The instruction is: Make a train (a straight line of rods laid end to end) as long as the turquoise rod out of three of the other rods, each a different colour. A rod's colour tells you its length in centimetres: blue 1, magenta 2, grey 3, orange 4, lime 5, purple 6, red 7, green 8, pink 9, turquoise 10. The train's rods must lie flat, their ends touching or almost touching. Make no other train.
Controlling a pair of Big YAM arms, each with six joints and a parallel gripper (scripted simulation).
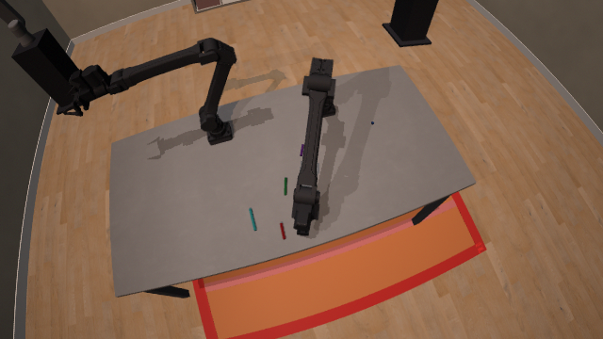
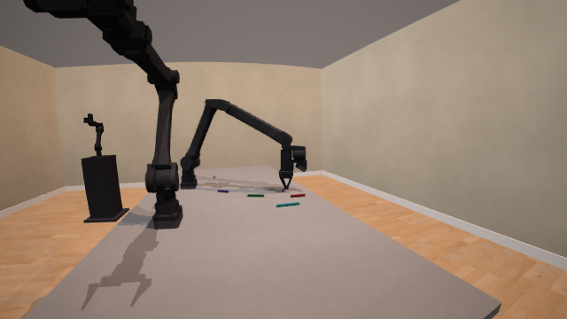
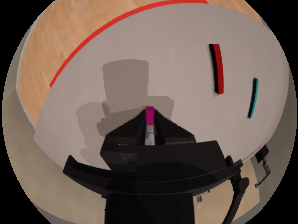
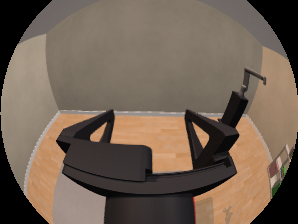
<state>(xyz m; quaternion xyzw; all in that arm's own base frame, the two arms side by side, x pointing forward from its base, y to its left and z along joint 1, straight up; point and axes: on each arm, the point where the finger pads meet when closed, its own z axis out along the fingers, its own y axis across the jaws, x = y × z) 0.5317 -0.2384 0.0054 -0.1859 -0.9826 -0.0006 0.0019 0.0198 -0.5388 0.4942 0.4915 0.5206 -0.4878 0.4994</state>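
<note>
Now: the magenta rod right at my left hand. Round my left hand: turquoise rod 6 cm behind, 22 cm to the right, 2 cm below; red rod 3 cm ahead, 11 cm to the right, 2 cm below; green rod 17 cm behind, 4 cm to the right, 2 cm below.
</note>
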